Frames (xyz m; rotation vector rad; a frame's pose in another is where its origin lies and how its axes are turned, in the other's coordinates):
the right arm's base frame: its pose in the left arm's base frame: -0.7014 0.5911 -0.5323 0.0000 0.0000 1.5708
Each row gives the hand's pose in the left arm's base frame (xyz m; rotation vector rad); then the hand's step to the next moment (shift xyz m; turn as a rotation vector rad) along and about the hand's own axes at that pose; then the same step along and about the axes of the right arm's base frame.
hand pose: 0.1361 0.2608 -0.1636 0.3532 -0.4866 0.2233
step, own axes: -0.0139 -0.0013 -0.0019 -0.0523 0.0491 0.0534
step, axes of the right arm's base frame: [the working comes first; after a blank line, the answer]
step, axes of the left arm's base frame: -0.0108 -0.0022 -0.0088 -0.0816 0.0180 0.0319

-0.0022 0.0108 -0.0088 0.0180 0.0816 0.0319
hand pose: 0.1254 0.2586 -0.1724 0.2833 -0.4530 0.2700
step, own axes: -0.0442 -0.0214 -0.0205 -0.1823 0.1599 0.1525
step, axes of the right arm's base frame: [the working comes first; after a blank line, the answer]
step, axes of the left arm's base frame: -0.0235 -0.0216 -0.0426 -0.2677 0.0633 0.0800

-0.0216 0.0235 -0.0426 0.0633 0.2677 0.0800
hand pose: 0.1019 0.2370 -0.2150 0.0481 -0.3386 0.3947
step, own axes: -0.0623 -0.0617 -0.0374 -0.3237 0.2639 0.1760
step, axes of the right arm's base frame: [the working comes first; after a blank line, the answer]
step, axes of the left arm's base frame: -0.0186 -0.0758 -0.0548 -0.4378 0.1045 0.0531

-0.0758 0.0186 -0.0548 0.1045 0.4378 0.0531
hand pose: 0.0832 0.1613 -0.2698 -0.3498 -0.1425 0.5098
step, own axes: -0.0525 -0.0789 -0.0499 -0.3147 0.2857 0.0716
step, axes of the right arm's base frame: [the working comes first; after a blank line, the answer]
step, axes of the left arm's base frame: 0.0012 -0.1051 -0.0204 -0.4170 0.0963 -0.0515

-0.1051 -0.0012 -0.0204 0.0963 0.4170 -0.0515
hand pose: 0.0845 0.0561 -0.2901 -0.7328 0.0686 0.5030
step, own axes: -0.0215 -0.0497 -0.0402 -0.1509 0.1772 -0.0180
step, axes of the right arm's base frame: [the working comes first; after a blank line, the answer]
step, axes of the left arm's base frame: 0.0086 -0.0666 0.0060 -0.2126 0.0372 -0.0889

-0.0666 -0.0086 0.0060 0.0372 0.2126 -0.0889
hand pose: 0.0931 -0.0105 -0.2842 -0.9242 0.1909 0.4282
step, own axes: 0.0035 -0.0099 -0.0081 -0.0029 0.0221 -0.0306
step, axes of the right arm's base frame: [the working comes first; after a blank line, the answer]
step, axes of the left arm's base frame: 0.0076 -0.0108 0.0012 -0.0116 -0.0138 -0.0333

-0.0108 -0.0076 0.0012 -0.0138 0.0116 -0.0333
